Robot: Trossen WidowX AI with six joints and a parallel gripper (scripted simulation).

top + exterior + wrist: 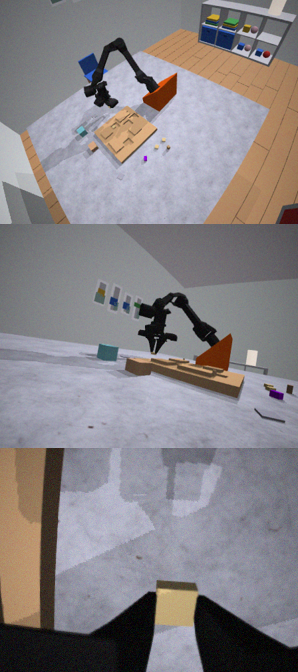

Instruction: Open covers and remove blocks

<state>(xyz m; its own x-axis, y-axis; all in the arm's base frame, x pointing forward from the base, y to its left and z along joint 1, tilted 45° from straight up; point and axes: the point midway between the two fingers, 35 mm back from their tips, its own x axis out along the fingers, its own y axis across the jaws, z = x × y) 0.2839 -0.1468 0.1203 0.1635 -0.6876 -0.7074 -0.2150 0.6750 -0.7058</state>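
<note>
Right now the tan puzzle board is 21 cm to the left of my gripper tip, 4 cm ahead of it and 2 cm below it. The rest, counted from my gripper tip: cyan block: 25 cm ahead, 3 cm to the left, 1 cm below; then small brown block: 50 cm to the left, 9 cm behind, 2 cm below; then purple block: 46 cm to the left, 4 cm ahead, 3 cm below.
</note>
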